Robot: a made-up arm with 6 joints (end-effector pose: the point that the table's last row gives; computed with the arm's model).
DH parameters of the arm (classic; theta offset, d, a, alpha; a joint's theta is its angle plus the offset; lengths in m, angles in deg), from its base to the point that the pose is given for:
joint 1: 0 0.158 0 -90
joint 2: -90 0 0.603 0
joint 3: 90 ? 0 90
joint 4: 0 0.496 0 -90
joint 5: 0 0 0 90
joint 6: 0 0.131 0 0
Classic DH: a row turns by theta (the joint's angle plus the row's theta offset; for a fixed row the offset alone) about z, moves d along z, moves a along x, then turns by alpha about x.
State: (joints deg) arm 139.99 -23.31 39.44 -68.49 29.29 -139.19
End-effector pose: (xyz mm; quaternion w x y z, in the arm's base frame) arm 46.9 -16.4 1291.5 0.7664 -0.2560 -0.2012 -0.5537
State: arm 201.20 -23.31 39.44 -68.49 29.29 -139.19
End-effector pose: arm 37.0 33.2 1291.5 0.9416 -0.1179 -0.3035 -0.0864
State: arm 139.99 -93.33 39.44 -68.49 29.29 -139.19
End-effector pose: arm 839.4 -681.6 501.6 0.8106 -0.1703 0.3762 -0.4152
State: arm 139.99 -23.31 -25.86 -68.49 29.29 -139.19
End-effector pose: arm 536.0 -426.9 1128.6 0.8173 -0.1785 0.3394 -0.4302
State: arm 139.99 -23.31 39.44 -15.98 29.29 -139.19
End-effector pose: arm -8.1 -25.0 1280.9 0.9145 -0.2600 -0.2808 -0.1317
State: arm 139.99 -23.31 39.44 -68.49 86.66 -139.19
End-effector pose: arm 91.5 27.2 1182.3 0.5190 -0.6662 -0.2813 -0.4559
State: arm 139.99 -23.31 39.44 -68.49 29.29 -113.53
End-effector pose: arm 46.9 -16.4 1291.5 0.8703 -0.2943 -0.1393 -0.3697
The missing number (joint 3, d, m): 0.042
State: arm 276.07 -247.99 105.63 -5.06 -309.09 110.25
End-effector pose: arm 46.1 -121.3 -464.3 0.6779 -0.7152 0.0448 0.1637
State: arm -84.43 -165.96 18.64 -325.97 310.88 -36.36
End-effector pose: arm -51.3 388.2 -961.0 0.0990 -0.5875 -0.7743 0.2135
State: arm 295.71 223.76 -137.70 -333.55 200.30 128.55
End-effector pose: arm -1.0 52.3 -211.3 0.7260 -0.6012 -0.1257 0.3093
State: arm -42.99 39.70 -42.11 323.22 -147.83 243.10
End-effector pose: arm 286.2 -152.3 1004.4 0.0498 -0.3106 0.9140 0.2563
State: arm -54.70 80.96 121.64 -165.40 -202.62 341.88
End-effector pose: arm 310.8 -388.2 -112.3 0.6458 0.3621 -0.1197 0.6615
